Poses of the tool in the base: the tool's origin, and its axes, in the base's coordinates. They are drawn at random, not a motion.
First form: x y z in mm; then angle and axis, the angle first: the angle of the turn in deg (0 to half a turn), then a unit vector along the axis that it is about.
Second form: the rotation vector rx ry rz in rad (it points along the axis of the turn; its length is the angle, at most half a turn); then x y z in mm. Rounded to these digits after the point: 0 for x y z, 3 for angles.
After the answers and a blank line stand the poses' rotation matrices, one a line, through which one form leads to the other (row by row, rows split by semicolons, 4 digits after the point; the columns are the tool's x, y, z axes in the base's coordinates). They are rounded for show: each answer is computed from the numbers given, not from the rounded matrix.
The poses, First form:
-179 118 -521 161.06 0.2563 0.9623 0.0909
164 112 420 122.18 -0.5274 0.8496 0.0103
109 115 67 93.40 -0.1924 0.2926 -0.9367
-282 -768 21 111.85 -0.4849 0.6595 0.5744
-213 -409 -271 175.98 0.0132 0.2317 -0.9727
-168 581 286 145.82 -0.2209 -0.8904 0.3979
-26 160 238 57.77 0.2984 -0.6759 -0.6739
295 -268 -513 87.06 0.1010 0.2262 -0.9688
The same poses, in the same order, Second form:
0.720 2.705 0.256 -179 118 -521
-1.125 1.812 0.022 164 112 420
-0.314 0.477 -1.527 109 115 67
-0.947 1.287 1.121 -282 -768 21
0.041 0.712 -2.988 -213 -409 -271
-0.562 -2.266 1.013 -168 581 286
0.301 -0.681 -0.679 -26 160 238
0.153 0.344 -1.472 295 -268 -513

-0.8180 0.4504 0.3577; 0.5094 0.8561 0.0870; -0.2670 0.2534 -0.9298
-0.1063 -0.6954 0.7107; -0.6779 0.5736 0.4598; -0.7274 -0.4330 -0.5324
-0.0201 0.8754 0.4830; -0.9947 0.0314 -0.0983; -0.1012 -0.4824 0.8701
-0.0495 -0.9719 0.2299; 0.0943 0.2246 0.9699; -0.9943 0.0697 0.0806
-0.9972 0.0743 -0.0094; -0.0621 -0.8903 -0.4511; -0.0419 -0.4493 0.8924
-0.7381 0.1359 -0.6609; 0.5830 0.6215 -0.5233; 0.3396 -0.7715 -0.5380
0.5749 0.4759 -0.6656; -0.6642 0.7465 -0.0399; 0.4779 0.4650 0.7453
0.0610 0.9892 0.1331; -0.9459 0.0998 -0.3088; -0.3187 -0.1070 0.9418

